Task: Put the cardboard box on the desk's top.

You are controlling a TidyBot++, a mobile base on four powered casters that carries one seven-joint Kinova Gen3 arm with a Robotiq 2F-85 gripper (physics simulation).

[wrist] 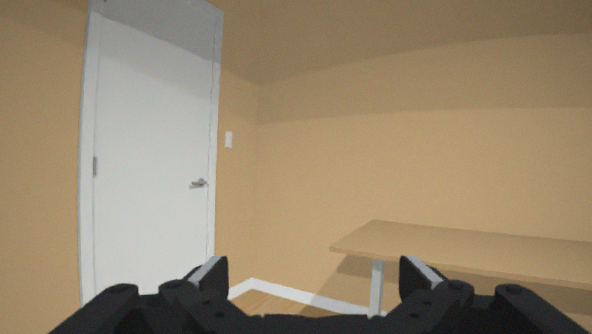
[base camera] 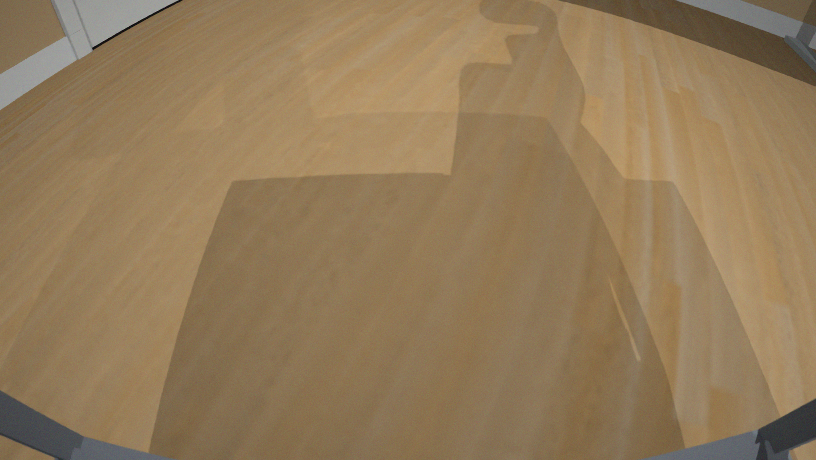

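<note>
My gripper is open, its two dark fingers wide apart at the bottom of the wrist view with no object between them. The desk has a light wood top and a pale leg. It stands against the tan wall at the lower right of the wrist view, beyond the right finger, and its right part is cut off by the view's edge. The cardboard box does not show in either view.
A white door stands to the left, and a light switch is beside it. The robot's shadow lies across the wood floor. A grey metal foot shows at the base view's upper right edge.
</note>
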